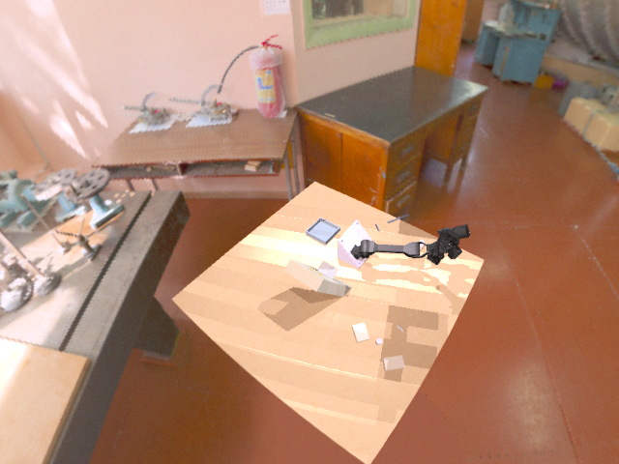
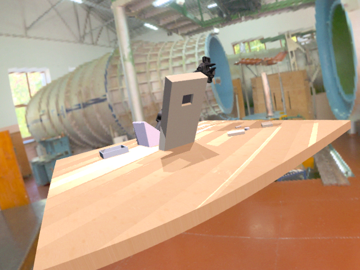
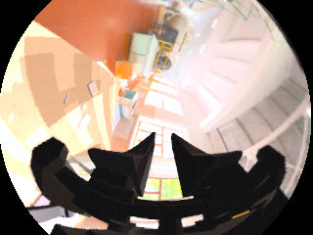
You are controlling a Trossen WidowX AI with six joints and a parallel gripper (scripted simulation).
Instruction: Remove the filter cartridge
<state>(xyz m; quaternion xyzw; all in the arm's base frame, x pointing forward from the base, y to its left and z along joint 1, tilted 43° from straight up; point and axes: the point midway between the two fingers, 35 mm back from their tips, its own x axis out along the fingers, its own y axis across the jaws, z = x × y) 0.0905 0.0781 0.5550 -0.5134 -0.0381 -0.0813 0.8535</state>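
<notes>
Now: gripper tip 48 cm to the left of the round filter cartridge, 21 cm short of it and 16 cm above it. Round my gripper tip: grey service panel 47 cm to the right, 24 cm below, 17 cm ahead; shallow blue-grey tray 71 cm to the right, 40 cm below, 25 cm behind.
</notes>
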